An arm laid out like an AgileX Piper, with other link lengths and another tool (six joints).
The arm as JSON. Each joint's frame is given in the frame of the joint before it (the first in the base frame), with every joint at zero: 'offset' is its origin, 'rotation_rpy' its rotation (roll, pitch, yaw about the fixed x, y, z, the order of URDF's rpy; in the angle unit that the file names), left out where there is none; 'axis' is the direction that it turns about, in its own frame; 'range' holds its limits. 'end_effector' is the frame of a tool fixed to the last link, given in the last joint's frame.
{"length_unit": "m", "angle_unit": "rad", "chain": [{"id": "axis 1", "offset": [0.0, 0.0, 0.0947], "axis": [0.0, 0.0, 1.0], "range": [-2.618, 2.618]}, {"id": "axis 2", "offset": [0.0, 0.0, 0.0], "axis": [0.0, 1.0, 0.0], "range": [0.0, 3.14]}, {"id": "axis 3", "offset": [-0.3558, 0.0, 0.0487], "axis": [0.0, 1.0, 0.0], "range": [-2.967, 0.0]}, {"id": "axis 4", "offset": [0.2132, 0.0, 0.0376], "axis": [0.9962, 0.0, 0.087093], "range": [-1.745, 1.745]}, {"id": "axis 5", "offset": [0.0, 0.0, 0.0], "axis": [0.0, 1.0, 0.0], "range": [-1.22, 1.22]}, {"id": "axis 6", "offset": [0.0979, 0.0, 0.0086], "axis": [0.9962, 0.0, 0.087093], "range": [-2.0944, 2.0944]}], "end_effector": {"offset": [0.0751, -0.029, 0.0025], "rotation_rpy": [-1.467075, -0.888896, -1.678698]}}
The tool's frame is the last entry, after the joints.
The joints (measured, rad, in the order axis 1, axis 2, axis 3, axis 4, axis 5, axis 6), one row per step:
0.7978, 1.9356, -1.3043, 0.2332, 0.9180, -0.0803
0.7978, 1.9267, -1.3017, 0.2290, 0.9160, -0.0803
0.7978, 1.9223, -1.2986, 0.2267, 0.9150, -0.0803
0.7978, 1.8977, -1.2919, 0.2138, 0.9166, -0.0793
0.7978, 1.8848, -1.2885, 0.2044, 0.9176, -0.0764
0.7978, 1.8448, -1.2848, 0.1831, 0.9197, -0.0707
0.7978, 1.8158, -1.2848, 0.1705, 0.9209, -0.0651
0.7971, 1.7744, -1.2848, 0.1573, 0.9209, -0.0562
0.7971, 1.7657, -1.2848, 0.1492, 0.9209, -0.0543
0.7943, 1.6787, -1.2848, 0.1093, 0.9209, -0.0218
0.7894, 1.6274, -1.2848, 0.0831, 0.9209, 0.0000
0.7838, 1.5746, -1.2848, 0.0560, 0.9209, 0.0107
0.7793, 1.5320, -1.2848, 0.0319, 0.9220, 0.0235
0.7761, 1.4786, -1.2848, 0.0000, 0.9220, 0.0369
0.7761, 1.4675, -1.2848, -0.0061, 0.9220, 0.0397
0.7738, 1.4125, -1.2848, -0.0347, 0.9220, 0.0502
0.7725, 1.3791, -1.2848, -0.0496, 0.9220, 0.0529
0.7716, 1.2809, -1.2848, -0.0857, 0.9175, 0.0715
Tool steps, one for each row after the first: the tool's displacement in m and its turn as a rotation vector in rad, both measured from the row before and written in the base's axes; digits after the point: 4 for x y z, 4 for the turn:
-0.0001, -0.0010, 0.0029, 0.0032, -0.0085, 0.0018
-0.0004, -0.0009, 0.0010, 0.0002, -0.0031, 0.0010
-0.0011, -0.0037, 0.0078, 0.0040, -0.0190, 0.0058
-0.0004, -0.0023, 0.0041, 0.0004, -0.0111, 0.0020
-0.0008, -0.0050, 0.0141, 0.0116, -0.0359, 0.0048
-0.0006, -0.0031, 0.0107, 0.0123, -0.0261, 0.0003
-0.0013, -0.0044, 0.0152, 0.0218, -0.0353, -0.0039
0.0002, -0.0015, 0.0032, 0.0012, -0.0109, 0.0013
-0.0032, -0.0125, 0.0313, 0.0403, -0.0784, -0.0200
-0.0018, -0.0094, 0.0181, 0.0232, -0.0472, -0.0179
-0.0022, -0.0103, 0.0184, 0.0214, -0.0525, -0.0092
-0.0023, -0.0091, 0.0144, 0.0162, -0.0418, -0.0115
-0.0038, -0.0114, 0.0179, 0.0195, -0.0555, -0.0106
-0.0011, -0.0022, 0.0036, 0.0045, -0.0112, -0.0018
-0.0054, -0.0118, 0.0177, 0.0223, -0.0554, -0.0091
-0.0039, -0.0072, 0.0105, 0.0139, -0.0333, -0.0031
-0.0139, -0.0208, 0.0293, 0.0550, -0.0912, -0.0164

